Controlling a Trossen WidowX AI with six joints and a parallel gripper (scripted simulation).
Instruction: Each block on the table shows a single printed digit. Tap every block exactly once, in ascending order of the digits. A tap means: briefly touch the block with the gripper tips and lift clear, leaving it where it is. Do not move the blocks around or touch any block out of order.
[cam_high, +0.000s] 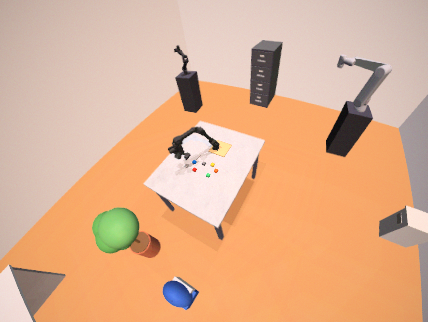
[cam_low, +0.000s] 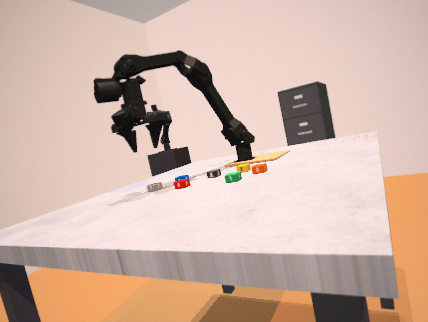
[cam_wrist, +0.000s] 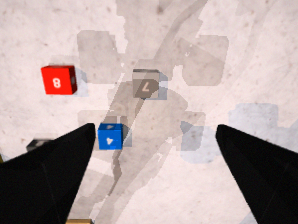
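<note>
Right now my gripper tip is 3 cm short of the green block, 27 cm to the right of it and 11 cm above it. Also, from my gripper tip: blue block (7 cm behind, 6 cm to the left, 11 cm below); then red block (2 cm ahead, 11 cm to the left, 11 cm below); then grey block (11 cm below).
</note>
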